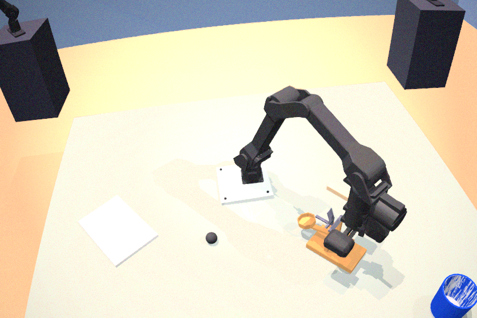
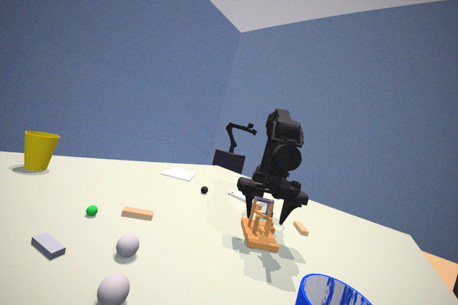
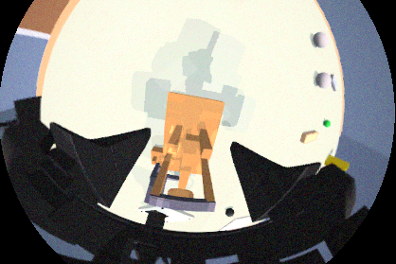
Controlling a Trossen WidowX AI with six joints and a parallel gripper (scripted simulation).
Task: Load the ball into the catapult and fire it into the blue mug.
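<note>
The dark ball lies 34 cm to the right of my gripper tip, 9 cm behind it and 4 cm below it. From my gripper tip the other things lie so: blue mug 21 cm to the left, 20 cm ahead, 3 cm below; green ball 34 cm ahead, 26 cm to the right, 5 cm below; orange wooden catapult 6 cm behind, 4 cm to the right, 1 cm below.
</note>
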